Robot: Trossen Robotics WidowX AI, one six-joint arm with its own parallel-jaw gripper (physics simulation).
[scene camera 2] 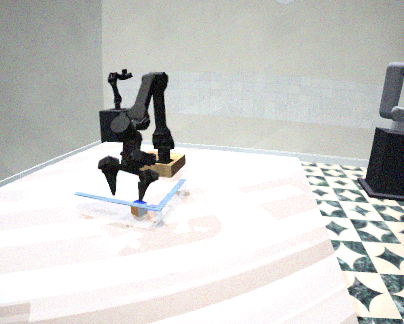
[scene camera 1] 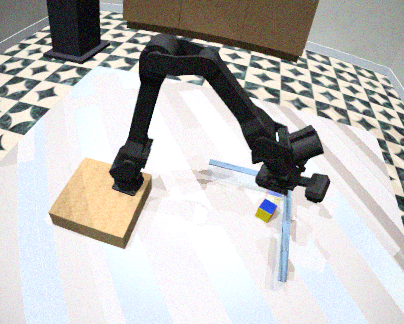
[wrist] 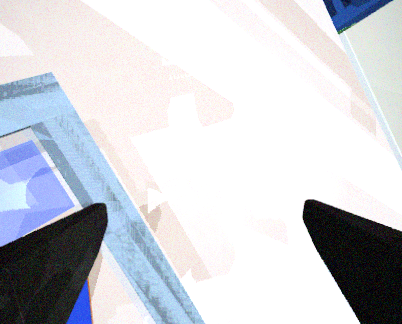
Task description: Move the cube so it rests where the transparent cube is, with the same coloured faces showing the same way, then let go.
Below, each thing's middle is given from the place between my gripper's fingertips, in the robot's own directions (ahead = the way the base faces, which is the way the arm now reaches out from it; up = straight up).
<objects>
My gripper is now 7 cm above the transparent cube (wrist: 39, 196), 6 cm past it and 5 cm to the right of it. Round my hand: L-shaped rail (scene camera 1: 281, 248) (13 cm behind, 8 cm to the right, 6 cm below).
</objects>
